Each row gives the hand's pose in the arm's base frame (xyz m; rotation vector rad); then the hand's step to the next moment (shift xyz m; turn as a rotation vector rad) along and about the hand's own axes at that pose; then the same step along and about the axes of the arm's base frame.
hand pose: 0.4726 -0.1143 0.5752 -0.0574 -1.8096 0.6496
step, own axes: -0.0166 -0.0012 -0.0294 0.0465 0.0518 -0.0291
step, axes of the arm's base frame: 0.0324 0.0048 -0.0082 -0.0044 0.0719 0.0224
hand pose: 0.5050 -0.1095 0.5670 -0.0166 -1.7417 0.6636
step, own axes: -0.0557 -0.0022 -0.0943 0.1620 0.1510 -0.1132
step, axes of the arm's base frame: 0.1016 0.0182 -0.0368 0.0051 0.2308 0.0924
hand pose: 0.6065 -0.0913 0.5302 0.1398 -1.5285 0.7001
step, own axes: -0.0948 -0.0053 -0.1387 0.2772 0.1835 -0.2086
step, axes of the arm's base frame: 0.1324 0.0342 -0.0977 0.0587 0.3426 0.1823
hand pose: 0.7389 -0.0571 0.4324 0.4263 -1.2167 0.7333
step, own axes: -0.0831 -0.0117 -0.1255 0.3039 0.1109 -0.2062
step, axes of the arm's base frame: 0.0810 0.0511 -0.1167 0.1128 0.2974 0.2144
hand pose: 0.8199 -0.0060 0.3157 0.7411 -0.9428 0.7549
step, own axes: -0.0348 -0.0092 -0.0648 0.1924 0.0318 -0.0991
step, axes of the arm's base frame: 0.0215 0.0400 -0.0586 0.0897 0.1423 0.1398
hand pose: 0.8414 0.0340 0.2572 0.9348 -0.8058 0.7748
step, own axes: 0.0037 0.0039 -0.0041 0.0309 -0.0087 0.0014
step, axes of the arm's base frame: -0.0005 0.0060 0.0031 0.0218 0.0020 0.0236
